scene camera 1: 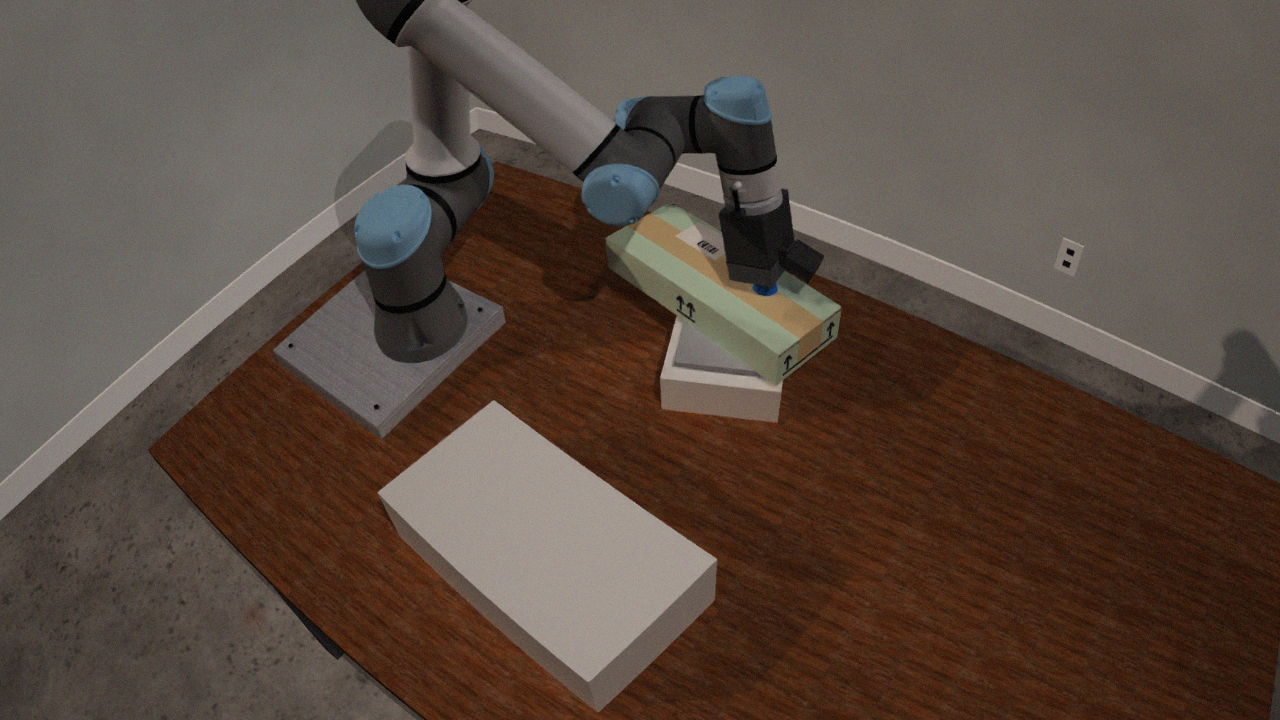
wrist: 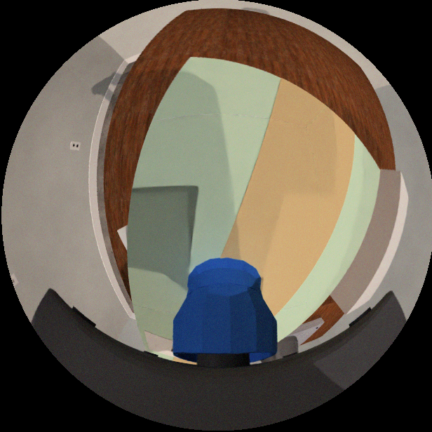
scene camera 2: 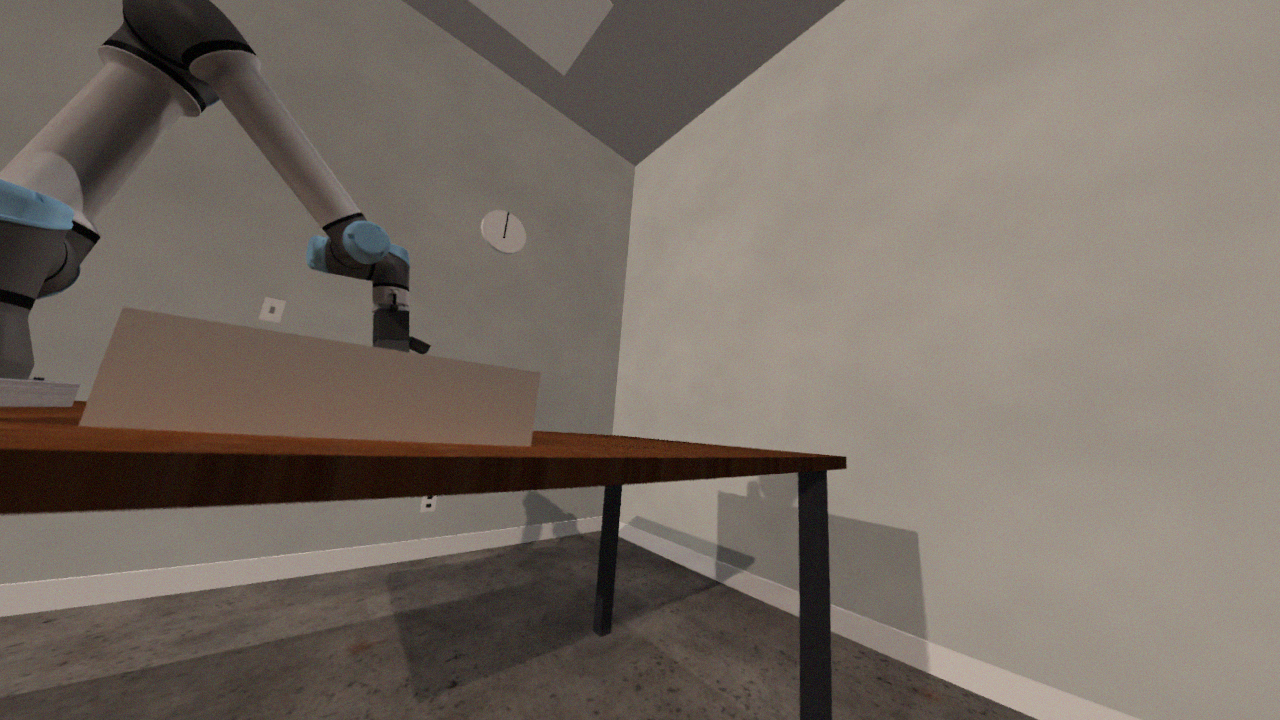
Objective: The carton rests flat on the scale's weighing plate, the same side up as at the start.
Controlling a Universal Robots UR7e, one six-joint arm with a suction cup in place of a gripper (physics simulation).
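Places are measured from the arm's base along level axes (x back, y right, z up), in centimetres.
Pixels of known places: hand, its tool point: (scene camera 1: 767, 296); arm's base, origin of its link: (scene camera 1: 421, 327).
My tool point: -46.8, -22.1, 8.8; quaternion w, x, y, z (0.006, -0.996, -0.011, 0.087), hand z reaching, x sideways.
Ahead of a thing's pixels: the offset from my tool point to its top centre, as dx, dy, dz. "pt": to the spot under its first point.
A pale green carton @[+7.6, -0.3, +1.3] (scene camera 1: 725, 322) (wrist: 250, 125) with an orange tape band and a label is level, its top face up and its side arrows pointing up. My gripper, a blue suction cup (scene camera 1: 765, 289) (wrist: 225, 305), is on the carton's top face, toward the end away from the label, and holds it. The scale @[+4.6, +1.3, -4.3] (scene camera 1: 716, 400), a white body with a grey weighing plate @[pt +4.1, +9.5, -4.3] (scene camera 1: 707, 351), is under that end of the carton. The label end reaches out past the scale. Whether the underside touches the plate is hidden. In scene camera 2 the carton and scale do not show.
A large white block @[+6.2, +44.8, -2.3] (scene camera 1: 546, 537) (scene camera 2: 313, 385) (wrist: 382, 235) lies on the wooden table (scene camera 1: 895, 501) (scene camera 2: 402, 479) (wrist: 225, 32), nearer scene camera 1 than the scale. The arm's grey base plate (scene camera 1: 331, 367) is on the left. Walls stand behind the table.
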